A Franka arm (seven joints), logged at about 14 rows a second.
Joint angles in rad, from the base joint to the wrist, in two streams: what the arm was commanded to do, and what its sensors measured. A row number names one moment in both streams.
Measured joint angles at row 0: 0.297, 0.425, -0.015, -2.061, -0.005, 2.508, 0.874
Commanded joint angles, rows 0 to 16: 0.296, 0.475, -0.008, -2.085, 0.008, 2.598, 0.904; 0.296, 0.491, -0.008, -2.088, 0.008, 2.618, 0.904; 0.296, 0.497, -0.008, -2.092, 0.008, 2.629, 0.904; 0.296, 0.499, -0.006, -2.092, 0.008, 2.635, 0.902; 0.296, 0.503, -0.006, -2.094, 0.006, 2.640, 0.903; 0.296, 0.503, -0.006, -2.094, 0.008, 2.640, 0.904; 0.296, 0.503, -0.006, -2.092, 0.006, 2.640, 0.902; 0.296, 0.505, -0.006, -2.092, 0.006, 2.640, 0.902; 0.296, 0.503, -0.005, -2.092, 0.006, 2.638, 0.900; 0.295, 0.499, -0.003, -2.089, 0.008, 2.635, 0.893; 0.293, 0.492, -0.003, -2.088, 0.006, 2.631, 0.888; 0.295, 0.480, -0.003, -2.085, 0.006, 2.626, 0.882; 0.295, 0.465, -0.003, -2.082, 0.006, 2.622, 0.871; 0.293, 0.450, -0.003, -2.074, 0.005, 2.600, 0.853; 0.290, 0.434, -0.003, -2.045, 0.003, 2.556, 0.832; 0.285, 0.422, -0.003, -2.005, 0.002, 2.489, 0.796; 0.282, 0.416, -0.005, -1.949, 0.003, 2.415, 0.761
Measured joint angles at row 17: 0.295, 0.468, -0.009, -2.029, -0.005, 2.549, 0.836
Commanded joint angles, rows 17 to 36: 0.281, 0.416, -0.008, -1.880, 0.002, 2.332, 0.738; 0.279, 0.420, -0.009, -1.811, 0.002, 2.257, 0.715; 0.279, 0.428, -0.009, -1.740, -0.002, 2.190, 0.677; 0.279, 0.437, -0.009, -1.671, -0.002, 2.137, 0.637; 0.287, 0.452, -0.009, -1.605, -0.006, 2.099, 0.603; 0.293, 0.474, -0.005, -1.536, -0.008, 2.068, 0.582; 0.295, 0.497, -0.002, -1.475, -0.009, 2.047, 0.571; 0.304, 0.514, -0.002, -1.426, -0.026, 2.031, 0.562; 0.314, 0.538, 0.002, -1.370, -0.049, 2.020, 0.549; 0.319, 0.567, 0.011, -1.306, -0.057, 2.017, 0.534; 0.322, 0.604, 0.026, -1.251, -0.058, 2.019, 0.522; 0.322, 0.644, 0.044, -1.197, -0.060, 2.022, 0.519; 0.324, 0.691, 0.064, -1.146, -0.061, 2.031, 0.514; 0.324, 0.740, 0.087, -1.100, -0.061, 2.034, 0.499; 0.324, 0.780, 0.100, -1.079, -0.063, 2.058, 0.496; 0.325, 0.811, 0.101, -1.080, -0.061, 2.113, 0.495; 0.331, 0.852, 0.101, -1.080, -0.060, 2.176, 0.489; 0.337, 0.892, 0.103, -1.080, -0.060, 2.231, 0.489; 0.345, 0.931, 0.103, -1.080, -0.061, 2.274, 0.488; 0.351, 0.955, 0.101, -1.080, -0.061, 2.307, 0.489
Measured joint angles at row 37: 0.338, 0.874, 0.098, -1.156, -0.040, 2.263, 0.503
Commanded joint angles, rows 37 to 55: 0.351, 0.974, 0.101, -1.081, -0.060, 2.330, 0.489; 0.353, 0.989, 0.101, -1.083, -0.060, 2.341, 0.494; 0.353, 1.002, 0.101, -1.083, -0.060, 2.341, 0.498; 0.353, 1.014, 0.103, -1.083, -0.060, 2.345, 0.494; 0.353, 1.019, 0.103, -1.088, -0.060, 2.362, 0.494; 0.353, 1.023, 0.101, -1.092, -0.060, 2.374, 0.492; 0.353, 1.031, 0.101, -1.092, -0.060, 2.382, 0.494; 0.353, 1.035, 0.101, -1.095, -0.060, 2.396, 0.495; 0.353, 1.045, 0.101, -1.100, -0.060, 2.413, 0.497; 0.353, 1.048, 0.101, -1.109, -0.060, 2.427, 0.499; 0.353, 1.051, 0.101, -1.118, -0.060, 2.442, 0.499; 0.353, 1.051, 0.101, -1.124, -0.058, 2.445, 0.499; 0.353, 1.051, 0.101, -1.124, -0.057, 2.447, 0.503; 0.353, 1.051, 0.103, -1.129, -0.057, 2.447, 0.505; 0.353, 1.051, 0.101, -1.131, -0.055, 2.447, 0.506; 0.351, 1.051, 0.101, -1.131, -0.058, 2.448, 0.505; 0.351, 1.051, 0.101, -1.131, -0.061, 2.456, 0.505; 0.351, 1.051, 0.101, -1.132, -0.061, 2.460, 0.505; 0.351, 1.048, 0.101, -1.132, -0.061, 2.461, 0.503
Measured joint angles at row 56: 0.352, 1.051, 0.098, -1.135, -0.040, 2.447, 0.502
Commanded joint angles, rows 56 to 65: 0.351, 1.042, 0.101, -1.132, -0.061, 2.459, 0.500; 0.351, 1.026, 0.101, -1.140, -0.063, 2.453, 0.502; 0.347, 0.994, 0.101, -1.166, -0.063, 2.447, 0.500; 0.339, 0.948, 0.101, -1.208, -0.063, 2.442, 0.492; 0.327, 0.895, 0.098, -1.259, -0.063, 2.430, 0.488; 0.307, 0.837, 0.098, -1.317, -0.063, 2.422, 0.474; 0.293, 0.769, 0.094, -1.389, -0.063, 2.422, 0.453; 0.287, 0.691, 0.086, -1.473, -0.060, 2.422, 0.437; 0.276, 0.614, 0.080, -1.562, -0.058, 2.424, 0.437; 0.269, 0.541, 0.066, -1.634, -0.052, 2.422, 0.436
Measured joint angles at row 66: 0.285, 0.758, 0.082, -1.372, -0.043, 2.414, 0.452
